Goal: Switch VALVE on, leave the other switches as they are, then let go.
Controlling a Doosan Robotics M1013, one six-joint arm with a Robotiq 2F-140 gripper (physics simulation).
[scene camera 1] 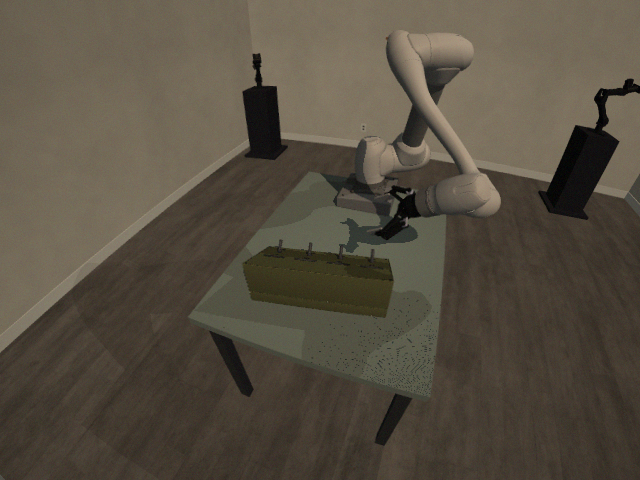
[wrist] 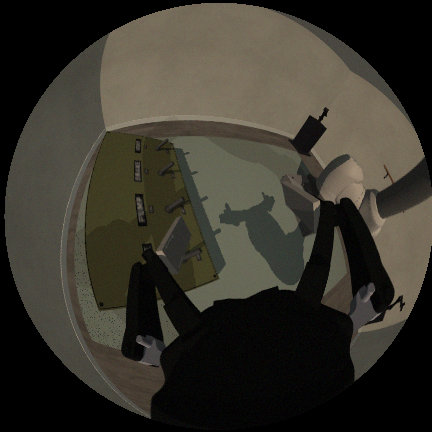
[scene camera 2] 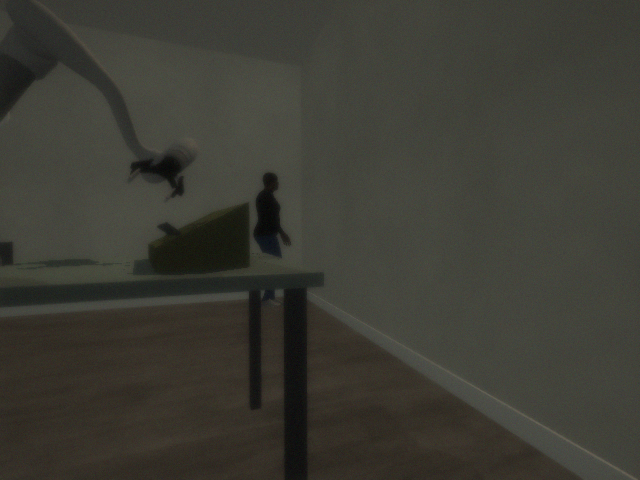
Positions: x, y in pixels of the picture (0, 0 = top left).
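Views showing my gripper: the wrist view (234, 209), scene camera 1 and scene camera 2. On my gripper, (scene camera 1: 397, 224) and (scene camera 2: 180, 179) are the same spot. On a switch box, (wrist: 126, 211) and (scene camera 1: 339, 266) are likewise the same spot.
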